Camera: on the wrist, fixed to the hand. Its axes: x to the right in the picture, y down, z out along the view.
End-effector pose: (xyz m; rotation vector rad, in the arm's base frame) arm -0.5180 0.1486 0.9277 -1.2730 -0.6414 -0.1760
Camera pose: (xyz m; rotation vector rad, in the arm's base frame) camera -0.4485 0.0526 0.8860 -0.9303 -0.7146 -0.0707
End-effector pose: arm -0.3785 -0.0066 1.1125 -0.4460 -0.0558 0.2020
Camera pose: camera -0.3609 -0.0212 0.9890 -0.0941 -0.0803 0.1680
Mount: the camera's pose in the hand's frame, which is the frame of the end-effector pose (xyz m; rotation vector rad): 0.0130 0.0375 -0.1192 0.3464 -0.0507 -0.0516
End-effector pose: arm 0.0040 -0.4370 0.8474 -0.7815 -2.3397 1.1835
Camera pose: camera 0.0737 -0.3393 0.8846 -0.5718 -2.0946 1.5447
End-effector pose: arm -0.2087 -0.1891 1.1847 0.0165 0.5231 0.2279
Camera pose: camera -0.2649 -0.1547 1.0777 0.3446 0.5068 0.0841
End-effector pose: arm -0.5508 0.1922 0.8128 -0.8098 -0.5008 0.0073
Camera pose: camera -0.4811 0.1384 0.7232 -0.4584 -0.5500 0.0654
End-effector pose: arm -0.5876 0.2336 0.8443 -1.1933 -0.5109 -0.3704
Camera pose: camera -0.5355 0.1334 0.7891 -0.8573 -0.6232 -0.2822
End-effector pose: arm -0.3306 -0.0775 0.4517 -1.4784 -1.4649 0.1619
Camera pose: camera -0.2195 -0.1216 0.4902 -1.1622 -1.4308 0.4032
